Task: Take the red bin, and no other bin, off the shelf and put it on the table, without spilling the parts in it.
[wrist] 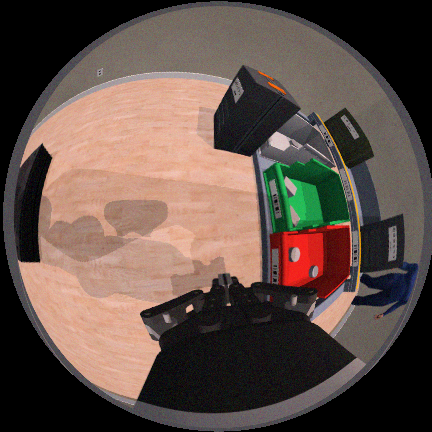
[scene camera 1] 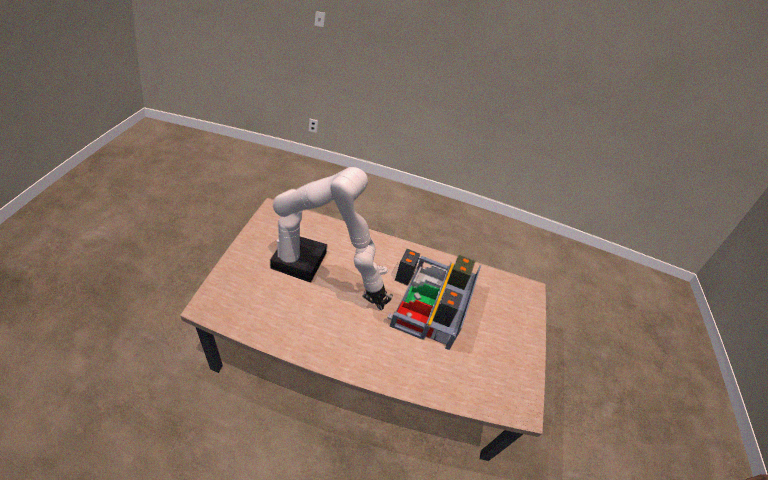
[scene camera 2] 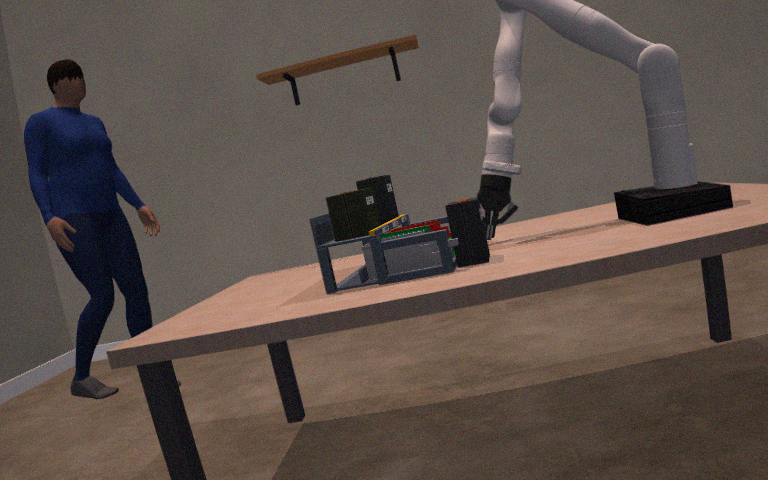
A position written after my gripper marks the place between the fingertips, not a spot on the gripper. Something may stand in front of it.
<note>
My gripper (scene camera 2: 488, 240) is shut, holding nothing. Also in view: a red bin (wrist: 328, 247). The table carries a dark box (scene camera 2: 465, 218). Further things: a green bin (wrist: 319, 199) and a shelf (scene camera 1: 454, 326).
The dark box shows as well in the wrist view (wrist: 255, 105). My gripper also shows in the wrist view (wrist: 224, 280). The shelf also shows in the wrist view (wrist: 351, 204).
</note>
